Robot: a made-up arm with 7 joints.
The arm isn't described. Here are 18 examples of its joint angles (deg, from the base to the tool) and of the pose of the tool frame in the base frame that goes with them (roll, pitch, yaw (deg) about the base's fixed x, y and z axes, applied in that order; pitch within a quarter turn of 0, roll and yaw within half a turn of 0; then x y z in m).
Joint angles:
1: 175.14 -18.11 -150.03 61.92 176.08 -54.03 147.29
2: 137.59 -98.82 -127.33 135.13 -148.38 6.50 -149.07
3: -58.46 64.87 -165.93 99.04 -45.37 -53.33 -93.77
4: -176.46 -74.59 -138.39 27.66 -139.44 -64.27 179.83
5: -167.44 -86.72 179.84 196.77 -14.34 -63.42 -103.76
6: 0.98 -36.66 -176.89 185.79 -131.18 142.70 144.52
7: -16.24 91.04 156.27 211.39 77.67 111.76 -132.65
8: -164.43 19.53 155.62 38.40 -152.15 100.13 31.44
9: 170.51 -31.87 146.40 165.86 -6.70 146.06 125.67
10: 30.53 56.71 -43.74 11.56 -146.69 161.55 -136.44
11: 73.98 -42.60 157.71 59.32 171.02 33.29 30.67
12: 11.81 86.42 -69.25 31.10 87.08 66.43 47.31
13: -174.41 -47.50 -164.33 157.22 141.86 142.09 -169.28
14: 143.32 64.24 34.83 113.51 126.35 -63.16 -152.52
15: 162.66 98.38 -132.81 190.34 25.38 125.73 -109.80
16: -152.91 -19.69 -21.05 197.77 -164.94 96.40 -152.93
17: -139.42 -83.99 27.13 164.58 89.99 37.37 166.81
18: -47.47 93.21 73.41 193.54 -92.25 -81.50 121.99
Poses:
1: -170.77 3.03 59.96 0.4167 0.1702 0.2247
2: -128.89 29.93 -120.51 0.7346 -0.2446 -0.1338
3: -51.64 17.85 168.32 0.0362 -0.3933 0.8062
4: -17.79 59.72 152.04 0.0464 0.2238 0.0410
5: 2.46 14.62 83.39 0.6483 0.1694 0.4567
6: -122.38 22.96 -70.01 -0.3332 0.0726 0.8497
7: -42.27 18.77 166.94 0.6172 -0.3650 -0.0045
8: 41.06 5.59 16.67 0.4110 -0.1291 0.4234
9: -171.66 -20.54 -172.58 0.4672 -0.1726 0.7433
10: 29.79 -46.45 159.74 0.2306 -0.1350 0.0558
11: 169.82 51.24 38.75 -0.3340 -0.4106 -0.0293
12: 173.63 -19.62 -178.42 0.0619 -0.3496 -0.0002
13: 66.69 51.99 -112.81 0.5946 0.1300 0.6870
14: 164.87 -2.76 161.77 -0.6319 0.2587 0.0829
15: -45.31 58.49 -2.23 -0.7169 0.2375 0.0284
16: 152.00 39.27 161.16 0.4570 0.1563 0.8101
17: -90.49 21.17 -89.13 0.6866 0.5257 0.3709
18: -16.75 -12.14 -118.21 0.4104 -0.5733 0.2599
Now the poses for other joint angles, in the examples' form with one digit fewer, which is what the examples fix.
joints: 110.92 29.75 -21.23 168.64 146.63 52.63 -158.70
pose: 36.3 8.3 -86.6 -0.167 0.450 0.925
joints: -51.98 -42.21 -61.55 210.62 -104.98 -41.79 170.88
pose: 27.2 17.9 113.7 -0.111 0.528 0.685
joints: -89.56 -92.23 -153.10 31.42 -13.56 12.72 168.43
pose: 110.1 -36.3 -17.8 -0.206 -0.017 -0.200
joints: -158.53 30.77 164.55 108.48 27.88 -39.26 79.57
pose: -0.7 25.7 -70.7 0.052 -0.145 0.957
